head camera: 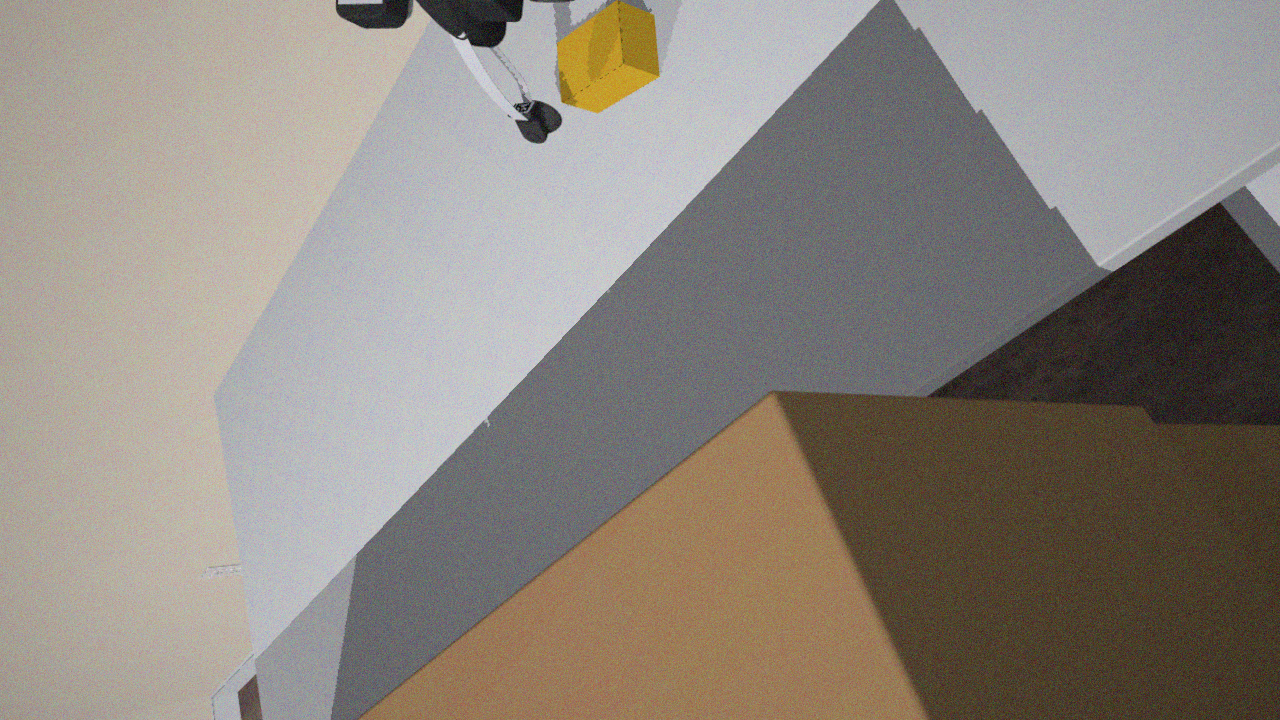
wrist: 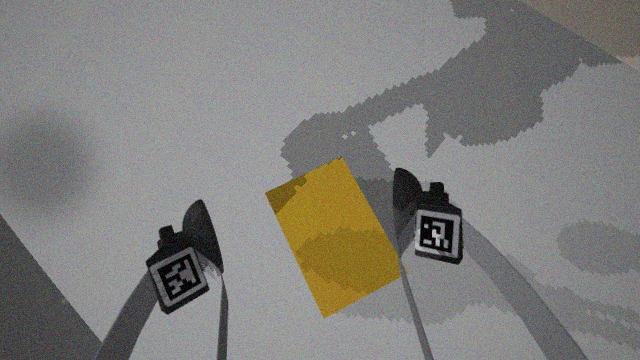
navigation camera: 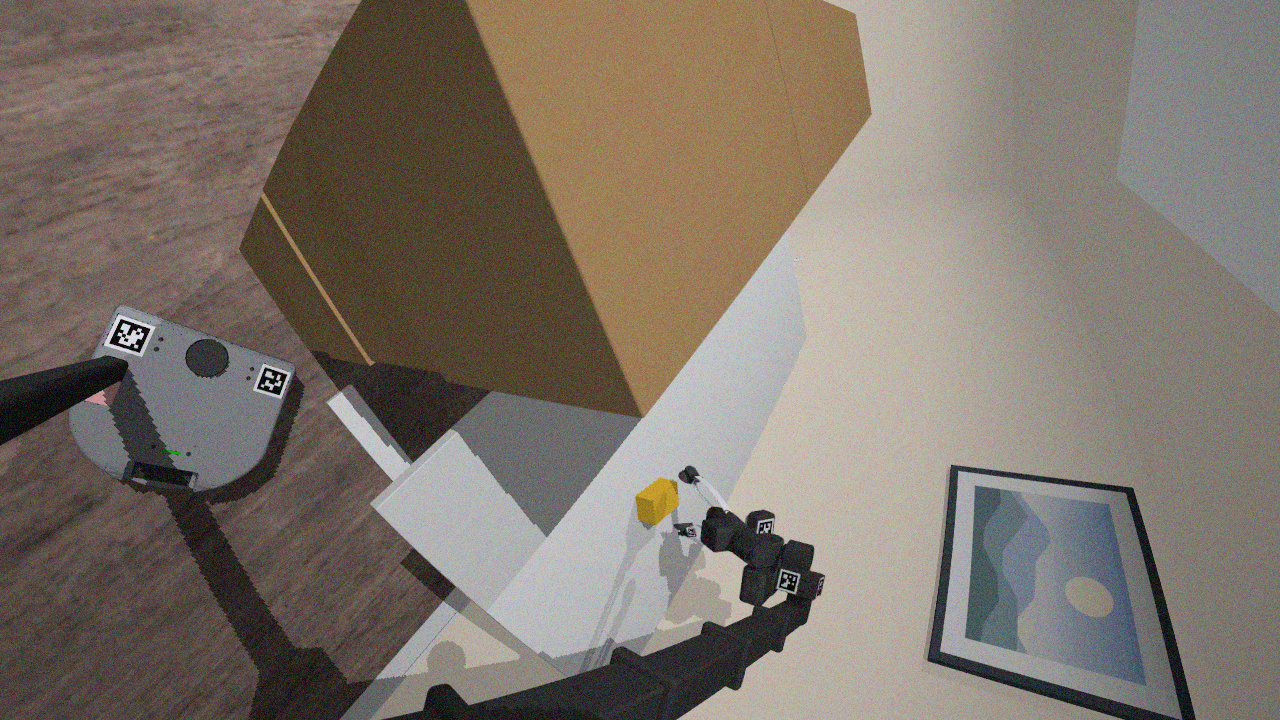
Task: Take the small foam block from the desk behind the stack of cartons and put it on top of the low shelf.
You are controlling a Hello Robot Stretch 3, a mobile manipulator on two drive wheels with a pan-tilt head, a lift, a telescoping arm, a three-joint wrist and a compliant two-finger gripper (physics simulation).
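The small yellow foam block lies on the pale desk. My gripper is open and empty. In the wrist view the block shows between the two fingers, closer to the right one. In the navigation view the fingers are on the block's wall side, and their shadows fall apart from them. In the head view one fingertip is left of the block, and the other is hidden or cut off. The brown carton stack stands nearby. I cannot identify the low shelf.
A white panel adjoins the desk edge. The robot's grey base is on the brown floor, on the other side of the desk from the wall. The black arm reaches in from below. A framed picture hangs on the beige wall.
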